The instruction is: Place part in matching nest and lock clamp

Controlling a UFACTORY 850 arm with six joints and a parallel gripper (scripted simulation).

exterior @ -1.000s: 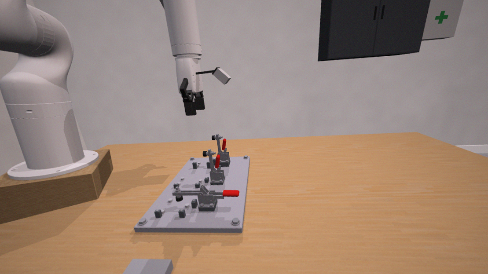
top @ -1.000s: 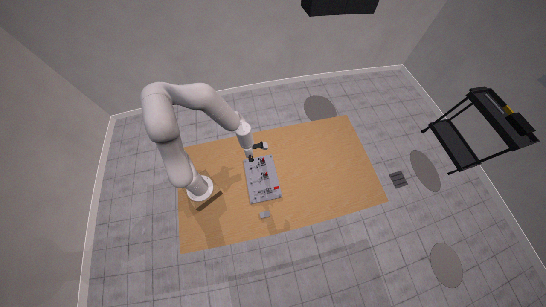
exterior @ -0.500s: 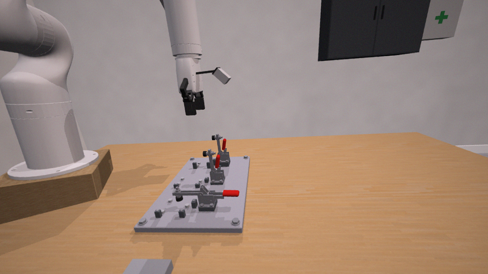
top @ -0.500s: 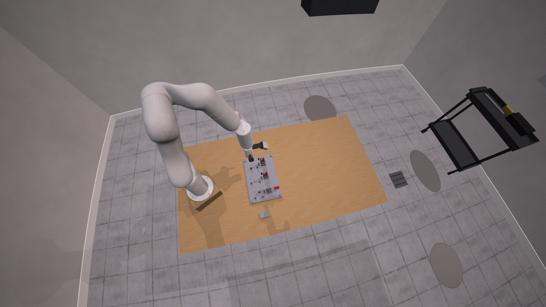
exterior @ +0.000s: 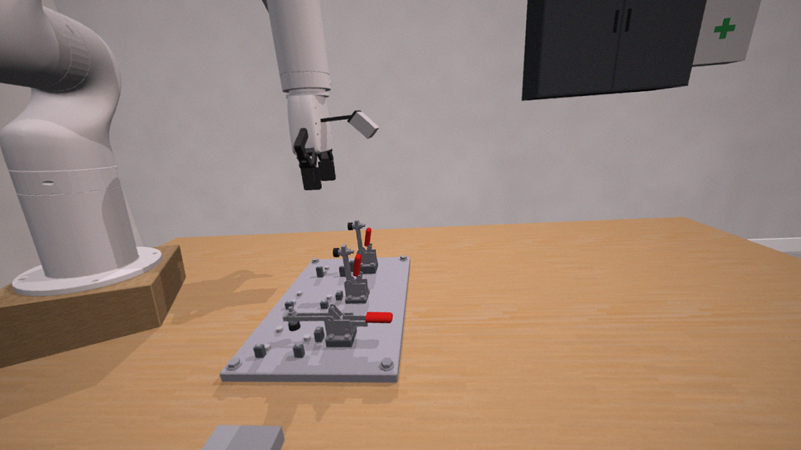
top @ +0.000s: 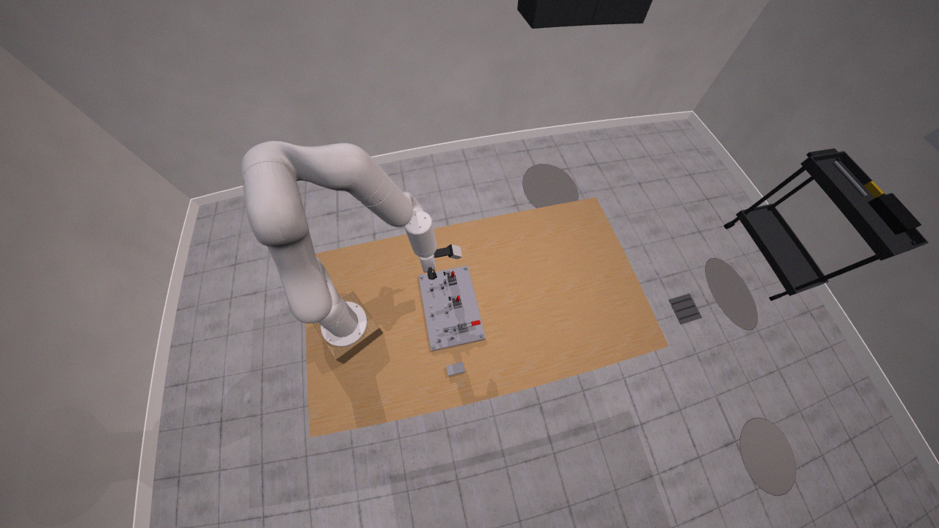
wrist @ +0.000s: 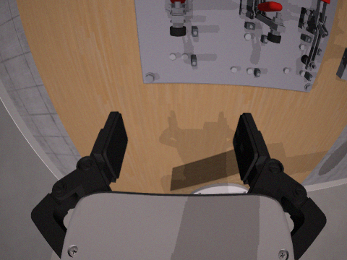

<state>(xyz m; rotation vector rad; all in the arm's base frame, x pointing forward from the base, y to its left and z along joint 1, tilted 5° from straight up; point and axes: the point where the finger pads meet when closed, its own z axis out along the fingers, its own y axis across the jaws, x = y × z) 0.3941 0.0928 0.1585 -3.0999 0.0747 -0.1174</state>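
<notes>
My hand is 10 mm past the grey block part, 380 mm to the left of it and 200 mm above it. The rest, counted from my hand: grey fixture plate (40 mm ahead, 110 mm to the right, 210 mm below); clamp (60 mm ahead, 220 mm to the right, 170 mm below).
</notes>
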